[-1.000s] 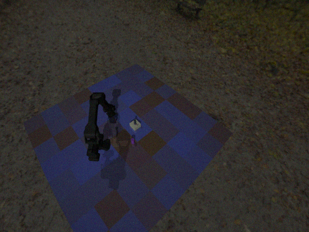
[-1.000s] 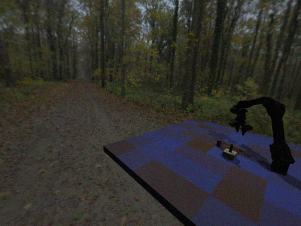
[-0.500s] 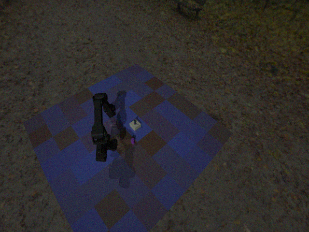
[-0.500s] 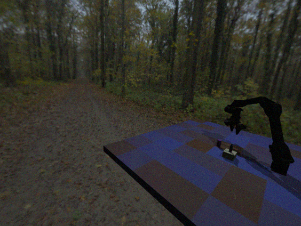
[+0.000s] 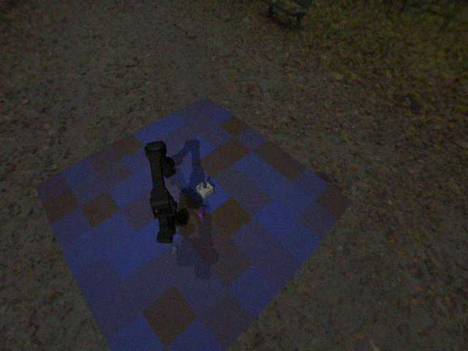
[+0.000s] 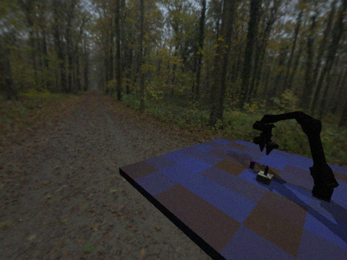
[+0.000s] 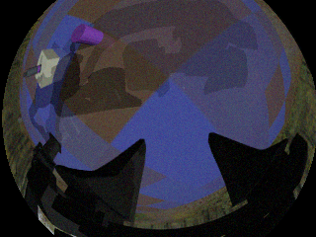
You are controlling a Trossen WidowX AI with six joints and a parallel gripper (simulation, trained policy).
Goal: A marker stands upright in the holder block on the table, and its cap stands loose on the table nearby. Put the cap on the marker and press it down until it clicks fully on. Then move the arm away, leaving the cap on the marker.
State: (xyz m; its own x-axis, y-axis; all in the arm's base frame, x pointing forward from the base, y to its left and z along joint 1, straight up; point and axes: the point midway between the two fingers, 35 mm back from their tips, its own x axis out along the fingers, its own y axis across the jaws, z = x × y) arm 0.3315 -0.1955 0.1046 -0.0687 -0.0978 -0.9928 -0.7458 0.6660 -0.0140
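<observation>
Right now my gripper tip is 170 mm to the right of the purple cap, 50 mm above it and 20 mm short of it. Also, from my gripper tip: holder block 280 mm to the left, 90 mm behind, 50 mm below; then dark marker 280 mm to the left, 90 mm behind.
</observation>
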